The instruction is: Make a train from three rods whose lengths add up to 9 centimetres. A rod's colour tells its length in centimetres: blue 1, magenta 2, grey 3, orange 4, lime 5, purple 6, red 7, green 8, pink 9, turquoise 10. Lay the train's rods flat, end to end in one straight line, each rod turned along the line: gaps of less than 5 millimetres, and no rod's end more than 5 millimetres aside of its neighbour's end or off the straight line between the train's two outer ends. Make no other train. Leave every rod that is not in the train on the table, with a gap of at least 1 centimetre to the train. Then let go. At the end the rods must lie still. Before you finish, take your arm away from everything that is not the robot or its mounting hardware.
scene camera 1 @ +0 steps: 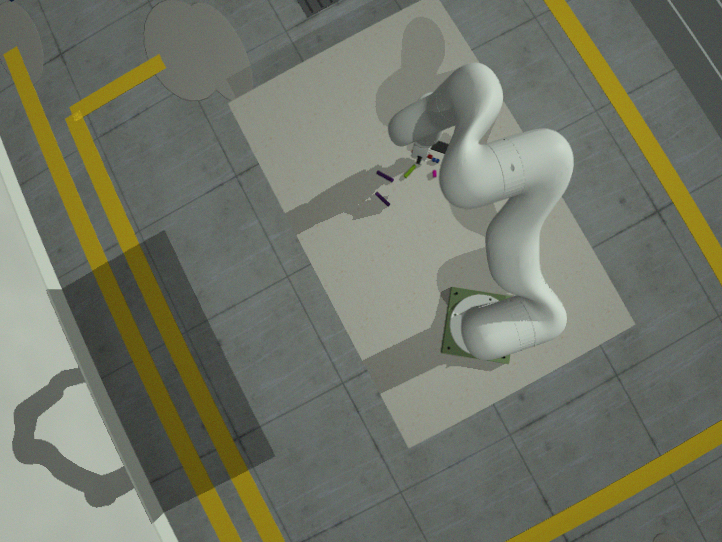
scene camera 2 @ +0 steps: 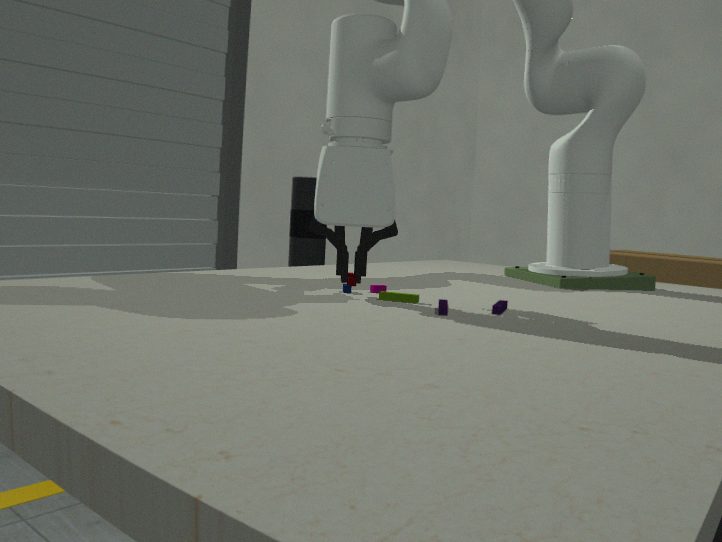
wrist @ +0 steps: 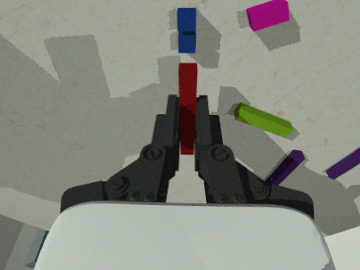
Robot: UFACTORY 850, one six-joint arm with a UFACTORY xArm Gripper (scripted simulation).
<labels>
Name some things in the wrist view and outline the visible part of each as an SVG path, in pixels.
The gripper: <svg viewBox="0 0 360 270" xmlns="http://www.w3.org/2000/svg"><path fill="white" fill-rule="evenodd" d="M34 267L34 270L336 270L324 236L314 221L314 204L311 197L298 190L275 184L268 185L263 179L236 161L230 147L223 145L219 115L209 115L207 95L196 97L194 136L195 171L198 171L198 176L204 181L206 203L164 203L167 199L169 180L175 176L175 171L179 171L180 154L179 97L177 95L168 95L166 114L156 115L152 142L142 148L137 160L105 182L97 181L71 187L63 193L60 208L61 214L51 227Z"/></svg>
A lime rod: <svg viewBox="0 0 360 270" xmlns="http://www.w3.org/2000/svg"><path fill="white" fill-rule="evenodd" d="M233 111L235 120L282 137L286 137L293 131L289 121L240 102Z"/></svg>
</labels>
